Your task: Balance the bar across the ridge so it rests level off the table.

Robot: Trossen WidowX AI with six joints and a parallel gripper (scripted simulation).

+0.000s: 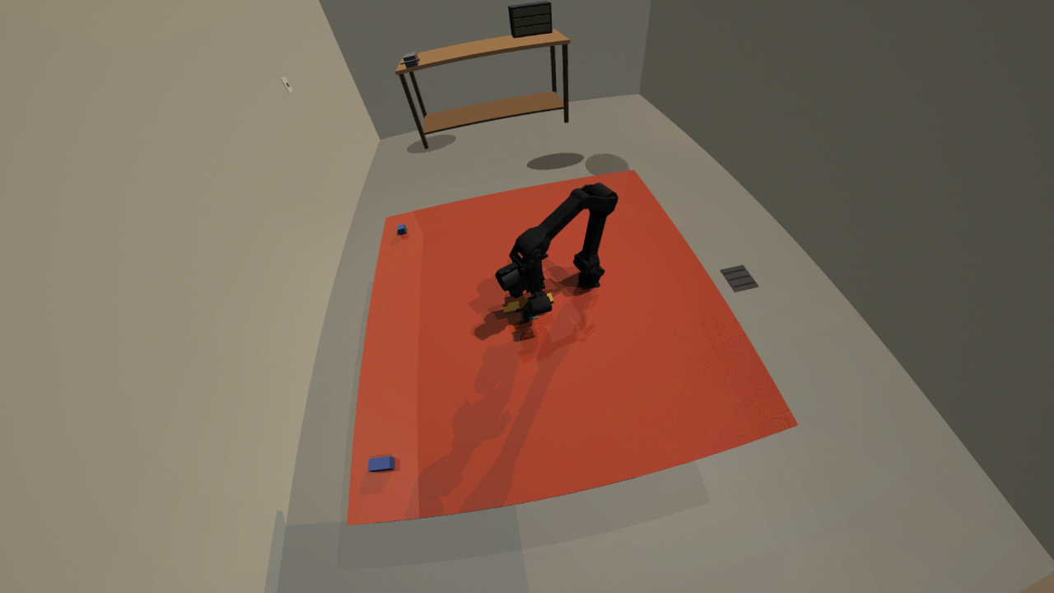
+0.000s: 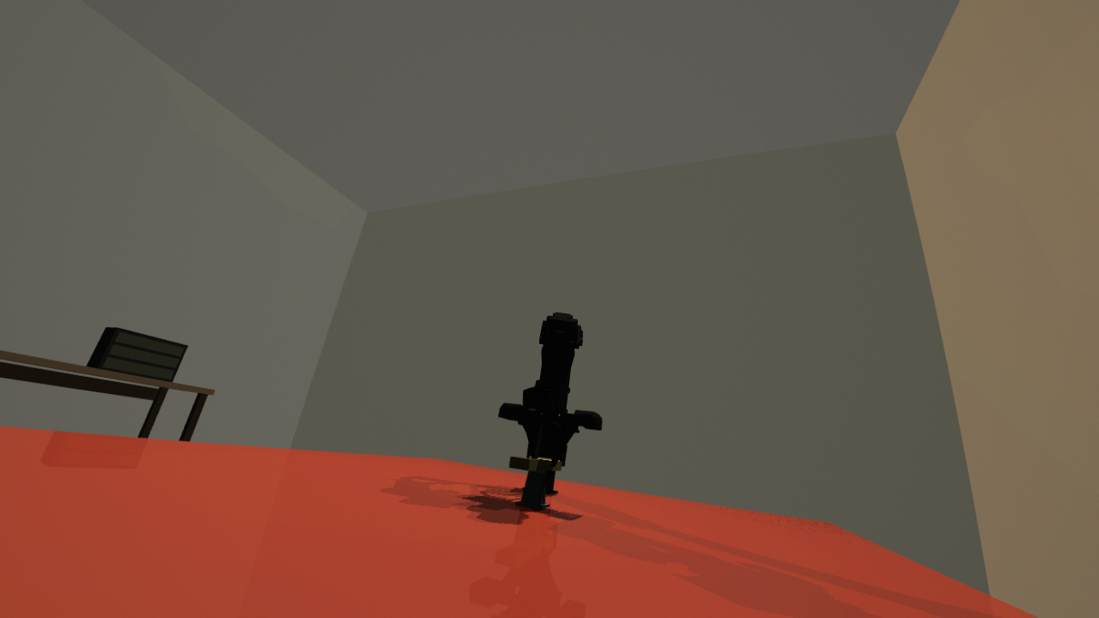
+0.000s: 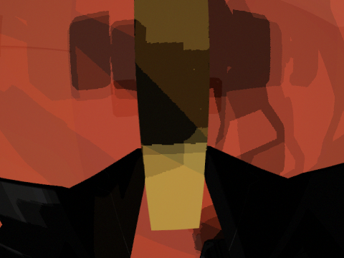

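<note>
My gripper tip is now 30 mm short of the yellow bar. From my gripper tip the other things lie so: blue cube (590 mm to the right, 530 mm ahead, 50 mm below).
</note>
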